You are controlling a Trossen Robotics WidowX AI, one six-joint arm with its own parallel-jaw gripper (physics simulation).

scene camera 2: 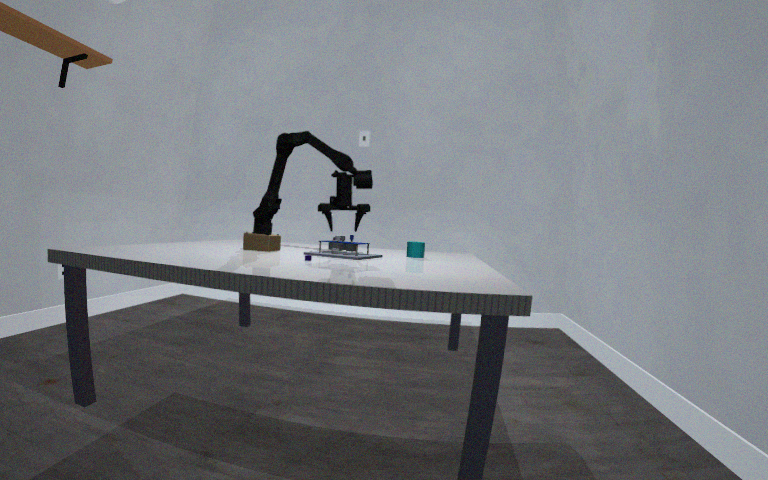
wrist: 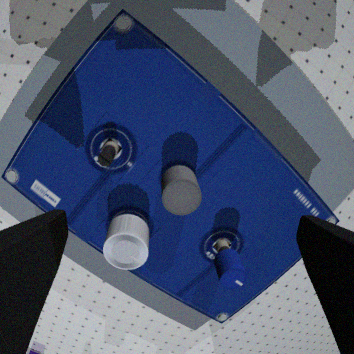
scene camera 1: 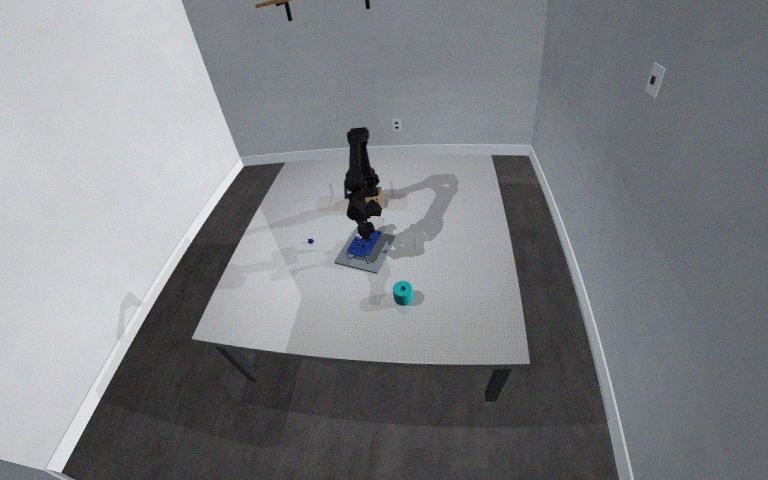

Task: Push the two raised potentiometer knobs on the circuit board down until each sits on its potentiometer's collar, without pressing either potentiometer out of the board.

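Frame: origin at the arm's base, x ahead, y down, z left, level; metres.
Seen in the pictures: gripper, fingertip midpoint: (scene camera 2: 343,231) (wrist: 185,226); arm's base at its link origin: (scene camera 2: 261,233) (scene camera 1: 371,192).
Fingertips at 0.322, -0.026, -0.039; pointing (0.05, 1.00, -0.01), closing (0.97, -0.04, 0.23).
Pixels of each thing's middle, then the offset from my fingertips to it, as dx, dy, dz. "spot": a spot on its surface instead.
- blue circuit board at a spot on its surface: (scene camera 1: 360,249) spot: +0.050, +0.036, -0.024
- grey plate at a spot on its surface: (scene camera 2: 370,256) (scene camera 1: 355,266) spot: +0.101, +0.081, -0.055
- blue knob at the middle of its body: (wrist: 229,268) +0.032, +0.018, -0.028
- grey knob at the middle of its body: (wrist: 179,188) -0.001, +0.025, +0.004
- white ribbed knob at the middle of its body: (wrist: 124,251) -0.018, +0.016, -0.027
- teal cylinder at the middle of its body: (scene camera 1: 402,293) (scene camera 2: 415,249) +0.284, +0.058, +0.126
- small purple block at the middle of its body: (scene camera 2: 308,257) (scene camera 1: 310,241) -0.090, +0.080, -0.263
The blue circuit board (scene camera 1: 360,249) (wrist: 150,100) stands on posts over a grey plate (scene camera 1: 356,264) (scene camera 2: 370,256). In the wrist view a blue knob (wrist: 231,270) stands tall at lower right, with its pale collar visible below it. A grey knob (wrist: 181,195) stands at the centre and a white ribbed knob (wrist: 127,242) at lower left; their undersides are hidden. A dark narrow shaft or knob (wrist: 106,155) stands in a pale collar at upper left. My gripper (scene camera 2: 343,229) (wrist: 185,226) is open and empty, above the board, its fingers wide on both sides of the knobs.
A teal cylinder (scene camera 1: 402,294) (scene camera 2: 415,249) stands to the right of the plate. A small purple block (scene camera 1: 310,241) (scene camera 2: 308,258) lies to its left. The arm's wooden base (scene camera 2: 261,242) stands behind. A wall shelf (scene camera 2: 45,36) hangs at upper left in the second scene view.
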